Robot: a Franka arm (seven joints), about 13 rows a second.
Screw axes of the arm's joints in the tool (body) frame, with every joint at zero. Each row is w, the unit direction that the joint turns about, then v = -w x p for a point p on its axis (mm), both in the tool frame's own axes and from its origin. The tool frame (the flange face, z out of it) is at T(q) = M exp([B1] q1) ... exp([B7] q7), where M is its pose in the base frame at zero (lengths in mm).
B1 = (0, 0, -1, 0, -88, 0)
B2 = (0, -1, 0, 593, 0, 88)
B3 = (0, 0, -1, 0, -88, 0)
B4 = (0, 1, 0, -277, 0, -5.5)
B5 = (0, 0, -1, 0, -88, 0)
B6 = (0, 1, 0, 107, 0, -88)
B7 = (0, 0, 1, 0, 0, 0)
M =
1 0 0 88
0 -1 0 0
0 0 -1 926
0 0 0 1
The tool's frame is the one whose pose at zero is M.
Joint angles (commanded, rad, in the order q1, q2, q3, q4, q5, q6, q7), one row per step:
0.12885 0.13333 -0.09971 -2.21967 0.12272 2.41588 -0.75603
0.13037 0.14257 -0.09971 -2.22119 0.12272 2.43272 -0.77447
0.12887 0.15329 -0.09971 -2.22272 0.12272 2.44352 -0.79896
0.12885 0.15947 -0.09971 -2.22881 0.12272 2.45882 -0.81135
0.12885 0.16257 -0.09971 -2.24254 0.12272 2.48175 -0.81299
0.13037 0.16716 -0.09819 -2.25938 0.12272 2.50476 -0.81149
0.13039 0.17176 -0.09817 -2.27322 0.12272 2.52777 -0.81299
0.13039 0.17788 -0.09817 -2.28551 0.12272 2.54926 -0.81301
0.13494 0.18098 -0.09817 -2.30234 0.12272 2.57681 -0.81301
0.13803 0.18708 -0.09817 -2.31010 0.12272 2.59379 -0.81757
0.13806 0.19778 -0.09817 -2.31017 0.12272 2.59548 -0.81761
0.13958 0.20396 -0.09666 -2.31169 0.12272 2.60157 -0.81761
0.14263 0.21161 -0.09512 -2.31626 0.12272 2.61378 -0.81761
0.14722 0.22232 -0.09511 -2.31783 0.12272 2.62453 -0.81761
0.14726 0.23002 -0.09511 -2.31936 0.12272 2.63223 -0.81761
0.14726 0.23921 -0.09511 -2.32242 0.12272 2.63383 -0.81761
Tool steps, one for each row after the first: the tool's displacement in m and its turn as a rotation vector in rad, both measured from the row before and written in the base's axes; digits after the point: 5 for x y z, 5 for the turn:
0.00107 0.00058 -0.00411 -0.00344 -0.00736 0.01863
0.00044 -0.00101 -0.00549 -0.00377 -0.00023 0.02209
-0.00056 -0.00032 -0.00449 -0.00276 -0.00382 0.01116
-0.00227 -0.00052 -0.00523 -0.00231 -0.00614 -0.00013
-0.00350 0.00106 -0.00726 -0.00214 -0.00142 -0.00025
-0.00258 -0.00053 -0.00593 -0.00256 -0.00462 -0.00015
-0.00237 -0.00052 -0.00619 -0.00252 -0.00306 -0.00150
-0.00339 0.00177 -0.00572 -0.00267 -0.00756 0.00264
-0.00148 0.00125 -0.00467 -0.00256 -0.00336 0.00652
-0.00052 -0.00010 -0.00555 -0.00157 0.00898 -0.00002
-0.00042 0.00146 -0.00330 -0.00096 0.00161 0.00265
-0.00109 0.00213 -0.00466 -0.00162 0.00001 0.00384
-0.00043 0.00218 -0.00524 -0.00215 0.00144 0.00403
-0.00042 -0.00018 -0.00391 -0.00157 0.00146 -0.00036
-0.00176 -0.00022 -0.00585 -0.00159 0.01055 -0.00014

